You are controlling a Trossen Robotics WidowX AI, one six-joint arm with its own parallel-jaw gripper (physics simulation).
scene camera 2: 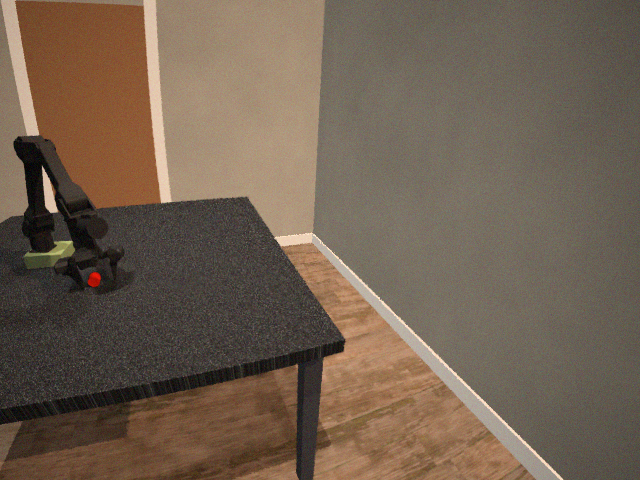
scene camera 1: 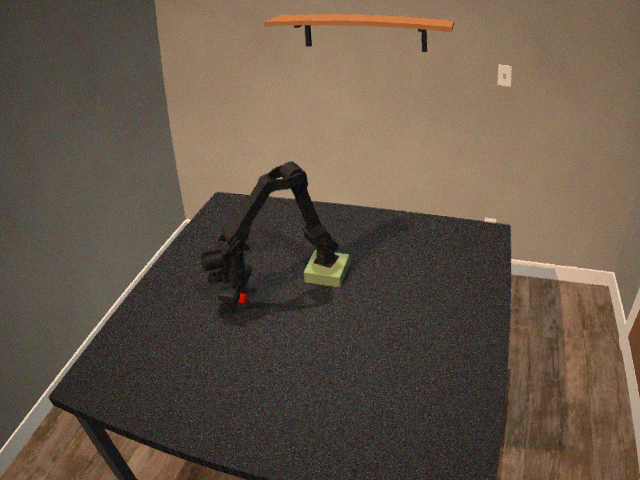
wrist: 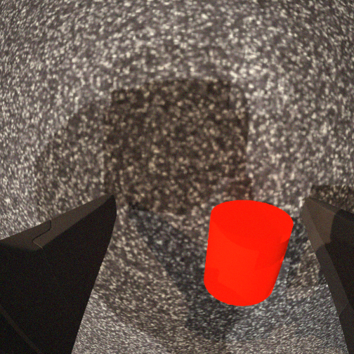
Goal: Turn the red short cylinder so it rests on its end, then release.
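Note:
The red short cylinder [scene camera 1: 242, 298] [scene camera 2: 94, 279] [wrist: 244, 260] lies on its side on the dark table [scene camera 1: 361, 361] [scene camera 2: 206, 310]. One round end faces scene camera 2, and in the wrist view an end face shows toward the top. My gripper [scene camera 1: 234, 302] [scene camera 2: 98, 283] [wrist: 214, 207] is open and points down low over the table. Its fingers stand on either side of the cylinder without holding it. In the wrist view the cylinder is closer to the right finger, with a wide gap to the left one. In scene camera 1 the gripper hides part of the cylinder.
The arm's base stands on a yellow-green block [scene camera 1: 322, 279] [scene camera 2: 51, 256] behind the gripper in scene camera 2 and to its right in scene camera 1. An orange shelf [scene camera 1: 359, 20] is on the wall, far above the table.

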